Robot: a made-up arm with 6 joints.
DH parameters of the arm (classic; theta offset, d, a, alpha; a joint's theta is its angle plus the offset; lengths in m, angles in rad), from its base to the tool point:
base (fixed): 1.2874 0 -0.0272 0
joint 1: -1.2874 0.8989 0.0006 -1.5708
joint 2: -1.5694 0 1.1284 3.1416
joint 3: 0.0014 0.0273 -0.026 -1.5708
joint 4: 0 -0.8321 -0.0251 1.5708
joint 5: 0 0.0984 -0.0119 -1.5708
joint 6: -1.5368 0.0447 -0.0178 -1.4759
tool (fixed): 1.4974 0.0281 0 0
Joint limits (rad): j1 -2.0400..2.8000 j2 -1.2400..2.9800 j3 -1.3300..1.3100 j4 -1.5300..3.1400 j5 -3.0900..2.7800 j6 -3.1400..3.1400
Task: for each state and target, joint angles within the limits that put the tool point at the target. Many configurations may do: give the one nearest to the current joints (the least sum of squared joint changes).
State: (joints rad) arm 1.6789 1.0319 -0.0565 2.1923 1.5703 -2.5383
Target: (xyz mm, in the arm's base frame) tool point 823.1 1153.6 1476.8
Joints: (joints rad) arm 0.9726 0.6129 0.0603 2.1195 1.5472 -2.5325
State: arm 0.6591 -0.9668 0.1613 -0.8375 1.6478 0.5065
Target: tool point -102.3 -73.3 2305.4
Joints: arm 0.4529 -0.7171 0.1475 -1.0239 1.6549 0.5223
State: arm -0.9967 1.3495 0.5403 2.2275 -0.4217 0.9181
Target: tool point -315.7 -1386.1 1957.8
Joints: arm -1.7910 0.5773 0.6760 2.1882 -0.3907 0.9427
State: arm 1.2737 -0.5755 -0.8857 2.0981 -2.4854 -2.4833
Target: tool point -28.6 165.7 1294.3
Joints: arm 1.3433 -0.3149 -1.3030 2.1779 -2.5140 -2.4817
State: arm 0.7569 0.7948 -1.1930 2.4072 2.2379 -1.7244
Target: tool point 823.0 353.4 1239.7
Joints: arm 0.4129 0.3759 -0.7123 2.3347 2.2071 -1.7063
